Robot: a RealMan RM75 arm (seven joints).
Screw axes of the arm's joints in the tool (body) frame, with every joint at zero. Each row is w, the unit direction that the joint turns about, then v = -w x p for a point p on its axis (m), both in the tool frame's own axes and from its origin. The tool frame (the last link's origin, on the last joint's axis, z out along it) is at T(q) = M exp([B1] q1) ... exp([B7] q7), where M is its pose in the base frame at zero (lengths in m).
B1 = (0, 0, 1, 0.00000, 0.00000, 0.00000)
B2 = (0, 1, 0, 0.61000, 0.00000, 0.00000)
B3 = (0, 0, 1, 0.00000, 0.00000, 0.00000)
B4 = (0, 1, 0, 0.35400, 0.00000, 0.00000)
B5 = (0, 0, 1, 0.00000, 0.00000, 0.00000)
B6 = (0, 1, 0, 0.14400, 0.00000, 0.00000)
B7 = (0, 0, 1, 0.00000, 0.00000, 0.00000)
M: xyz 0.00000 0.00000 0.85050 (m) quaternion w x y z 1 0 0 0
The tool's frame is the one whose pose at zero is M.
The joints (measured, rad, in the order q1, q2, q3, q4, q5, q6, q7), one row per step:
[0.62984 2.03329 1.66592 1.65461 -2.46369 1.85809 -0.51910]
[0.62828 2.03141 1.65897 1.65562 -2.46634 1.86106 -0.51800]
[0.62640 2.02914 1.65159 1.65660 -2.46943 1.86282 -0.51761]
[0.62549 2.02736 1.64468 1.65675 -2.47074 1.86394 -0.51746]
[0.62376 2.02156 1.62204 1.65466 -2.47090 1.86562 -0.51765]
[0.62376 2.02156 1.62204 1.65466 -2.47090 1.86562 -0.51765]
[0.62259 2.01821 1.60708 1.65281 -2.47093 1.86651 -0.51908]
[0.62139 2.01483 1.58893 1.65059 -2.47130 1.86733 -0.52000]
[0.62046 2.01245 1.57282 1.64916 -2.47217 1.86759 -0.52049]
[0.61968 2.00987 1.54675 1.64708 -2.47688 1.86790 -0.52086]
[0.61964 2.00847 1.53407 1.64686 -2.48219 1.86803 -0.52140]
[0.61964 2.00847 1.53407 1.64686 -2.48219 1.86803 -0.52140]
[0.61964 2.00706 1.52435 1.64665 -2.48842 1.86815 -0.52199]
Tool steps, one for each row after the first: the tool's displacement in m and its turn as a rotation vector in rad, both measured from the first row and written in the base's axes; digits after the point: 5 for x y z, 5 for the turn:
[0.00095 -0.00086 -0.00032 -0.00362 -0.00848 -0.00012]
[0.00203 -0.00158 -0.00059 -0.00647 -0.01730 0.00070]
[0.00266 -0.00224 -0.00111 -0.01033 -0.02395 0.00223]
[0.00428 -0.00428 -0.00330 -0.02543 -0.04202 0.00806]
[0.00428 -0.00428 -0.00330 -0.02543 -0.04202 0.00806]
[0.00538 -0.00570 -0.00491 -0.03636 -0.05366 0.01267]
[0.00659 -0.00745 -0.00701 -0.04926 -0.06727 0.01781]
[0.00747 -0.00900 -0.00896 -0.06003 -0.07890 0.02284]
[0.00878 -0.01137 -0.01221 -0.07571 -0.09913 0.03138]
[0.00951 -0.01225 -0.01348 -0.08117 -0.11128 0.03672]
[0.00951 -0.01225 -0.01348 -0.08117 -0.11128 0.03672]
[0.01034 -0.01271 -0.01422 -0.08390 -0.12257 0.04082]

